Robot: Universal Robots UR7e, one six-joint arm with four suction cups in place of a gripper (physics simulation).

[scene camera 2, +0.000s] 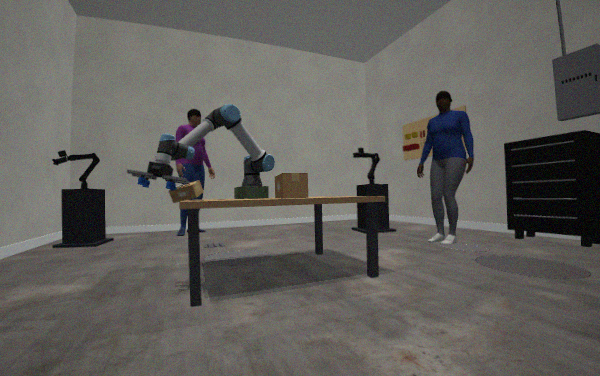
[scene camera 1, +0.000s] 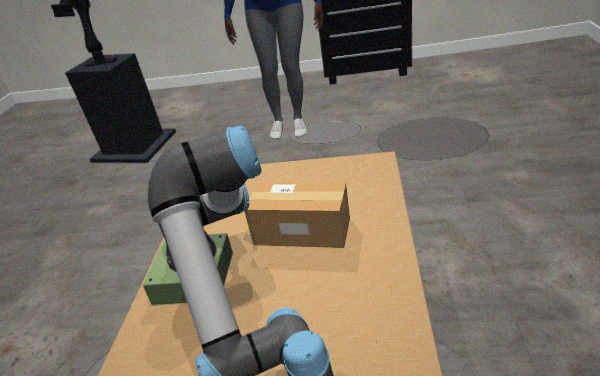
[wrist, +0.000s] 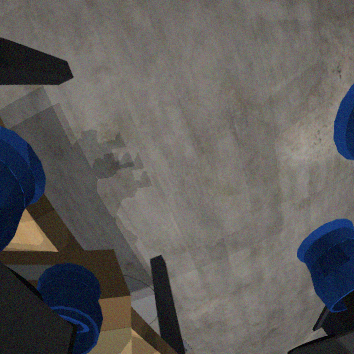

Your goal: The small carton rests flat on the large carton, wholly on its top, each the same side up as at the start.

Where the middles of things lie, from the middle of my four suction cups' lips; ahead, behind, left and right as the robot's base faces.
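The large carton (scene camera 1: pixel 303 214) is 75 cm to the left of my suction cup, 26 cm behind it and 1 cm below it. With the small carton (wrist: pixel 114 299) it is my suction cup that is 13 cm to the right of it, 8 cm past it and 3 cm above it. Going by their middles, the small carton is the nearest to my suction cup of the things named here.
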